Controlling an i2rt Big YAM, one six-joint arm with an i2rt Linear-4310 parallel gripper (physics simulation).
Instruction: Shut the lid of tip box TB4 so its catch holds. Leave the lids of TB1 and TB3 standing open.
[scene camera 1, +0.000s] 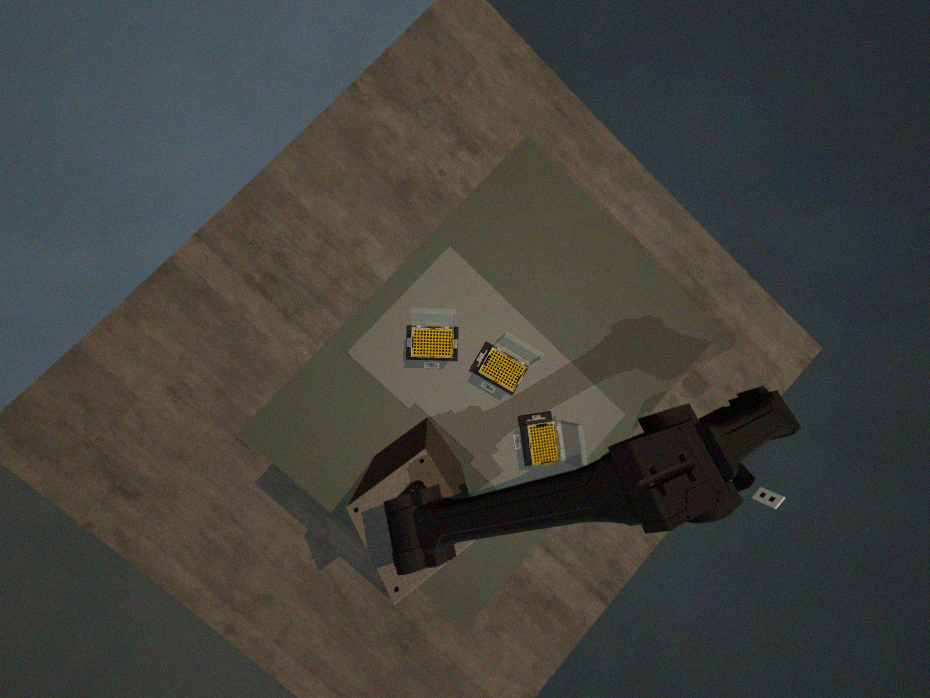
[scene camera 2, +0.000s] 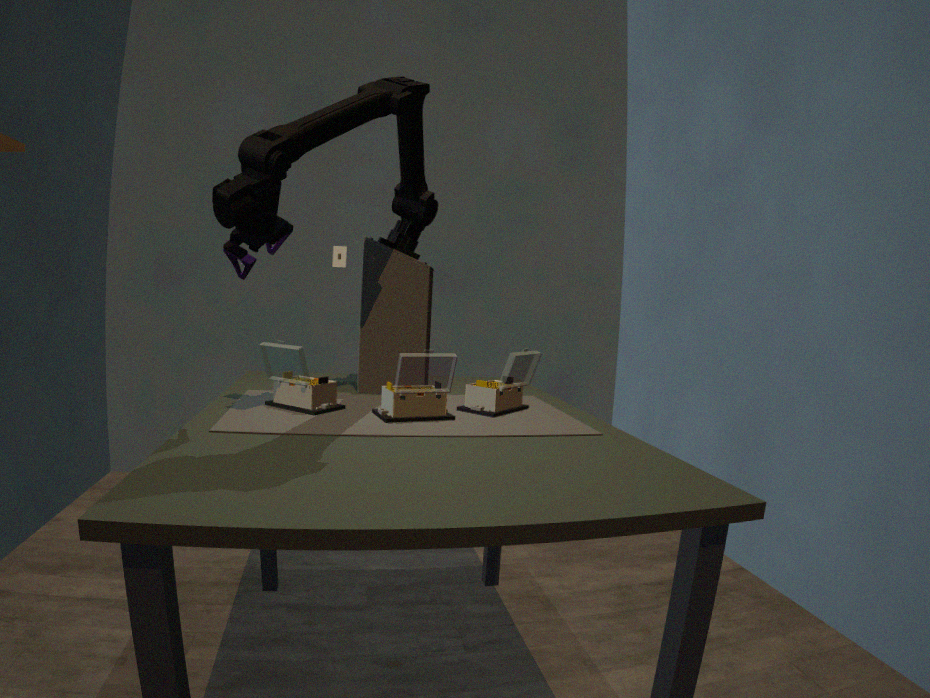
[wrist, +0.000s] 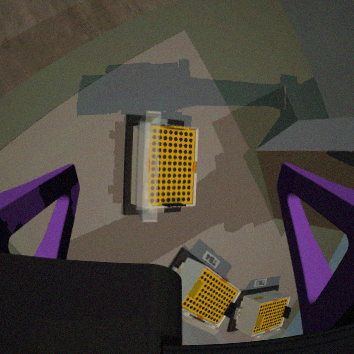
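Seen in the pictures: gripper, between the fingertips: (scene camera 2: 256, 265) (wrist: 177, 174); arm's base, origin of its link: (scene camera 1: 421, 519) (scene camera 2: 397, 251).
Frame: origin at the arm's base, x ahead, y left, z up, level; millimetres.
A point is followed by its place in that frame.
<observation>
Three tip boxes with yellow racks have clear lids standing open. One box (scene camera 1: 543, 443) @[y -199, x 293, z -323 mm] (scene camera 2: 306, 393) (wrist: 172, 166) @[y -196, x 293, z -322 mm] is nearest the arm in scene camera 1; its lid (scene camera 1: 572, 443) @[y -240, x 352, z -281 mm] (scene camera 2: 283, 360) @[y -235, x 364, z -267 mm] (wrist: 150, 217) @[y -197, x 391, z -235 mm] is upright, nearly edge-on in the wrist view. The middle box (scene camera 1: 501, 368) @[y 52, x 349, z -322 mm] (scene camera 2: 414, 403) (wrist: 211, 295) @[y 43, x 346, z -322 mm] has its lid (scene camera 1: 518, 349) @[y 66, x 417, z -286 mm] (scene camera 2: 425, 370) @[y 66, x 426, z -268 mm] up. The third box (scene camera 1: 431, 343) @[y 244, x 245, z -322 mm] (scene camera 2: 493, 396) (wrist: 271, 315) @[y 249, x 247, z -322 mm] has its lid (scene camera 1: 433, 316) @[y 296, x 299, z -280 mm] (scene camera 2: 521, 368) @[y 291, x 311, z -271 mm] up. I cannot read the labels surely. My gripper (scene camera 2: 257, 262) @[y -286, x 424, z -70 mm] (wrist: 177, 174) @[y -286, x 424, z -70 mm] is open and empty, high above the boxes, with the first box between its fingertips in the wrist view.
The boxes stand on a pale mat (scene camera 1: 450, 270) @[y 374, x 440, z -380 mm] (scene camera 2: 525, 425) @[y 283, x 417, z -379 mm] on a green table (scene camera 1: 525, 195) @[y 395, x 778, z -382 mm] (scene camera 2: 450, 480) @[y 88, x 776, z -383 mm]. The arm's tall pedestal (scene camera 1: 409, 454) @[y 91, x 43, z -93 mm] (scene camera 2: 395, 323) @[y 4, x 76, z -193 mm] stands at the table's far side in scene camera 2. The middle box stands close to the third box.
</observation>
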